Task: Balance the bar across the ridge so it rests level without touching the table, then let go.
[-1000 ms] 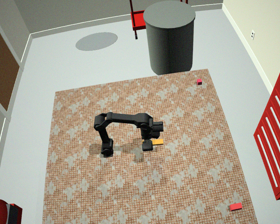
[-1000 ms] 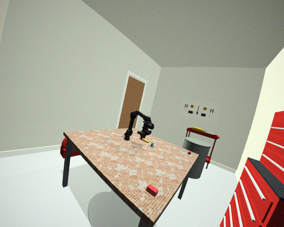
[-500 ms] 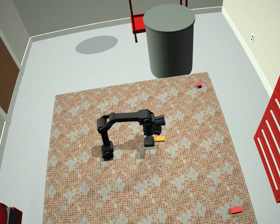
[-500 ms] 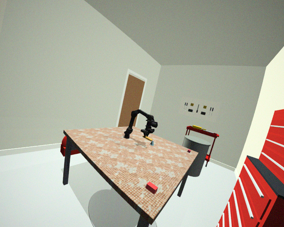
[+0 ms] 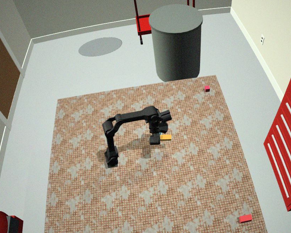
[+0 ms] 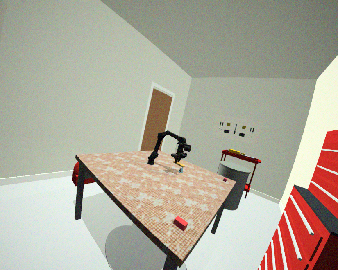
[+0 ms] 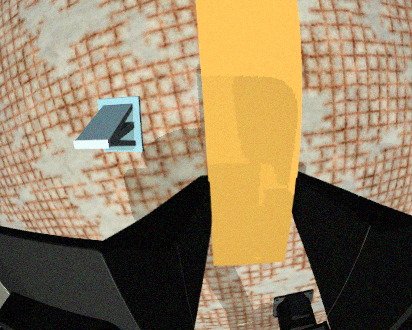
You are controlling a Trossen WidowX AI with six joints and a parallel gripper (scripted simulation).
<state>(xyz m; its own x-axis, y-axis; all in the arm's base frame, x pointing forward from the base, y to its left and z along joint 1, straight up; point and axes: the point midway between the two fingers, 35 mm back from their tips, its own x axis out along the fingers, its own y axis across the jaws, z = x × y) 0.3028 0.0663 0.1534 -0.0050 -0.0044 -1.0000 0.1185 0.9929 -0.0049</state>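
My gripper tip is now 2 cm short of the blue-grey wedge, 10 cm to the right of it and 9 cm above it. Also, from my gripper tip: bar 3 cm ahead; then red cube 44 cm ahead, 43 cm to the left, 10 cm below.
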